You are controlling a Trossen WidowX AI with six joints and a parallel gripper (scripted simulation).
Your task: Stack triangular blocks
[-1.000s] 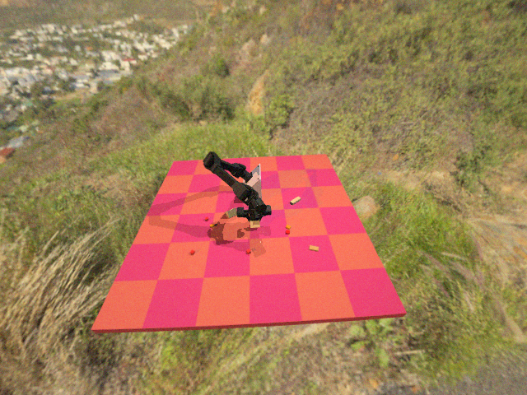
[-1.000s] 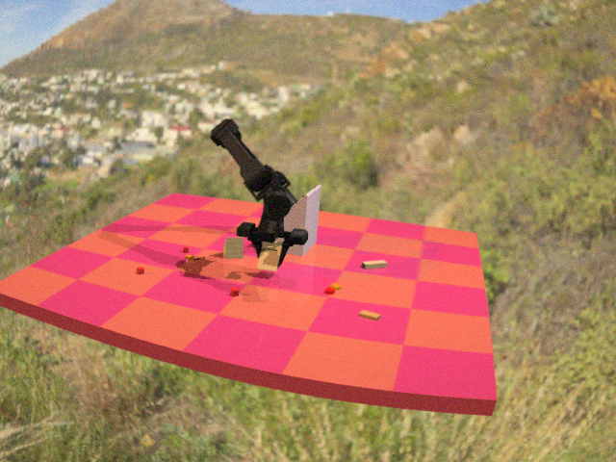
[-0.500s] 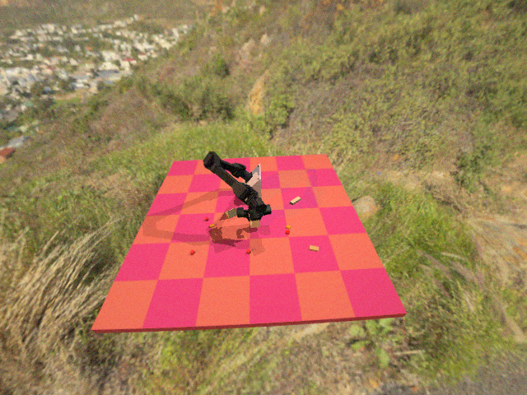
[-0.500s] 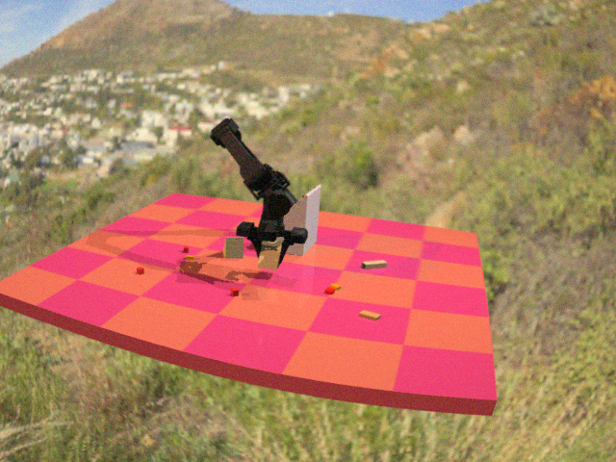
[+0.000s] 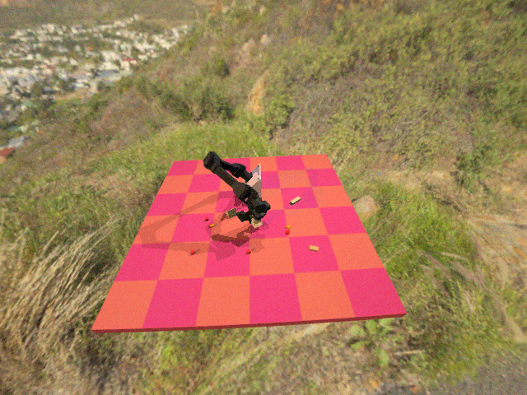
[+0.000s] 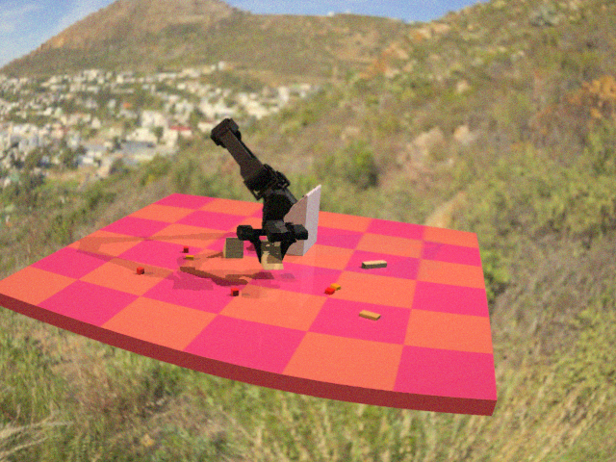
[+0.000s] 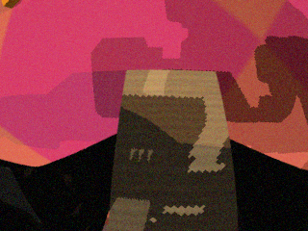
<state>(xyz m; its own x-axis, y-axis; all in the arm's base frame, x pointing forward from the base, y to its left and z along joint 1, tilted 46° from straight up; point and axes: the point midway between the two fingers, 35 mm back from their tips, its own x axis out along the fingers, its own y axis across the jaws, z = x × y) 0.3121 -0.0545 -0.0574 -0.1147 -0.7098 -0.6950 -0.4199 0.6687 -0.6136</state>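
The tan triangular block lies 10 mm above my gripper tip.
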